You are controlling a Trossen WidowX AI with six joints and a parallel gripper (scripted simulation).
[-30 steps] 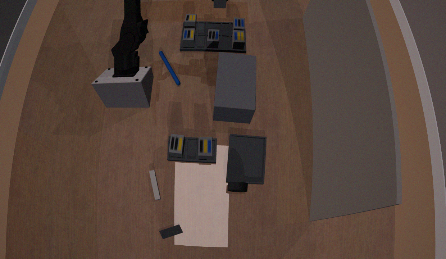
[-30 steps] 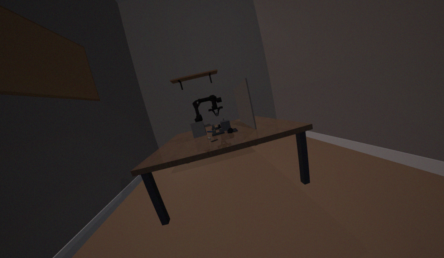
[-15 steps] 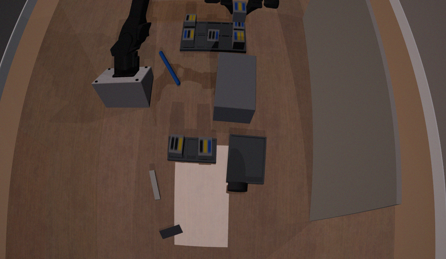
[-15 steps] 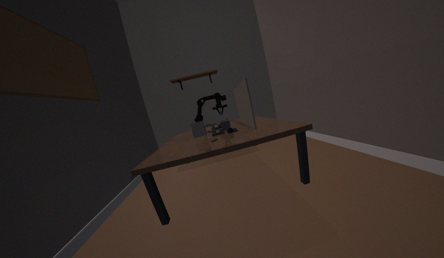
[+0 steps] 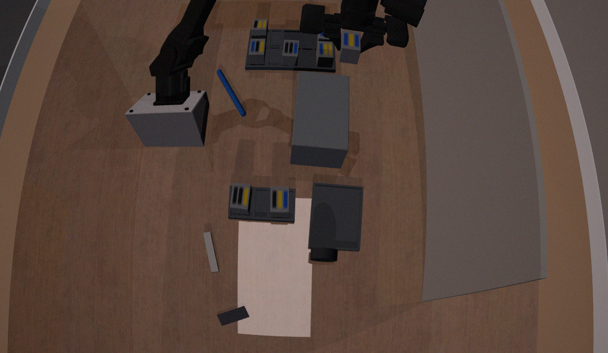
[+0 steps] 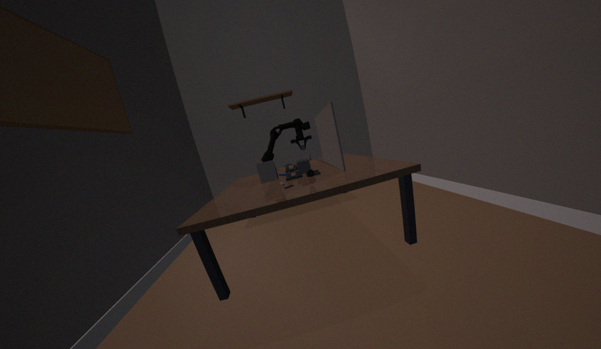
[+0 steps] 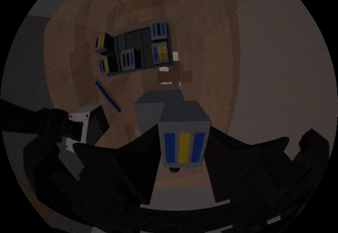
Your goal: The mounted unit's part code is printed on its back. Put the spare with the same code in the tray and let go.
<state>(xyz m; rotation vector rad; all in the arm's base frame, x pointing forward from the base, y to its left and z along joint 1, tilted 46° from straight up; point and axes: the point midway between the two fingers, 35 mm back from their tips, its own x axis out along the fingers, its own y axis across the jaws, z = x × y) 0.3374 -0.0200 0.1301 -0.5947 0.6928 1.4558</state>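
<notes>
Now: gripper tip 270 mm to the left of the dark grey tray and 180 mm above it. From my gripper tip the other things lie so: grey panel (200 mm ahead, 100 mm to the right, 40 mm above); then grey spare (20 mm above); then tall grey box (130 mm below, 80 mm to the right, 40 mm behind).
</notes>
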